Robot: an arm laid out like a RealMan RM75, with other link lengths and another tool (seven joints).
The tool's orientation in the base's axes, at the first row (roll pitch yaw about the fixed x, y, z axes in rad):
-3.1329, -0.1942, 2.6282
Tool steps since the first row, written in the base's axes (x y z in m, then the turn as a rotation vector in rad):
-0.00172, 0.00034, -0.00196, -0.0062, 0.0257, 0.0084
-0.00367, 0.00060, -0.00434, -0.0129, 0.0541, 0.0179
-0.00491, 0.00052, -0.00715, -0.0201, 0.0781, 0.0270
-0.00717, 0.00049, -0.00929, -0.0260, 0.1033, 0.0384
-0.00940, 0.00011, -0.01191, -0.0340, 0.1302, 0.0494
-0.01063, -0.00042, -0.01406, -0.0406, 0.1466, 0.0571
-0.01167, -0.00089, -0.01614, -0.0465, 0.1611, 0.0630
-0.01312, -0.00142, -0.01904, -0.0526, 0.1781, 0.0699
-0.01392, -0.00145, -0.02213, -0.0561, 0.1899, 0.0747
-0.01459, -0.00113, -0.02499, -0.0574, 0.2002, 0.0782
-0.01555, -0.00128, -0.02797, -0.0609, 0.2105, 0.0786
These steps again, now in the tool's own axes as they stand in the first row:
0.00126, -0.00053, 0.00225, 0.0193, 0.0193, -0.0049
0.00259, -0.00124, 0.00494, 0.0406, 0.0407, -0.0106
0.00307, -0.00189, 0.00791, 0.0600, 0.0580, -0.0162
0.00457, -0.00300, 0.01039, 0.0794, 0.0770, -0.0242
0.00579, -0.00441, 0.01332, 0.1013, 0.0964, -0.0313
0.00617, -0.00545, 0.01559, 0.1164, 0.1074, -0.0362
0.00643, -0.00635, 0.01777, 0.1295, 0.1172, -0.0397
0.00686, -0.00750, 0.02082, 0.1443, 0.1289, -0.0440
0.00693, -0.00789, 0.02399, 0.1539, 0.1375, -0.0471
0.00710, -0.00792, 0.02694, 0.1606, 0.1458, -0.0494
0.00728, -0.00849, 0.03001, 0.1687, 0.1530, -0.0483

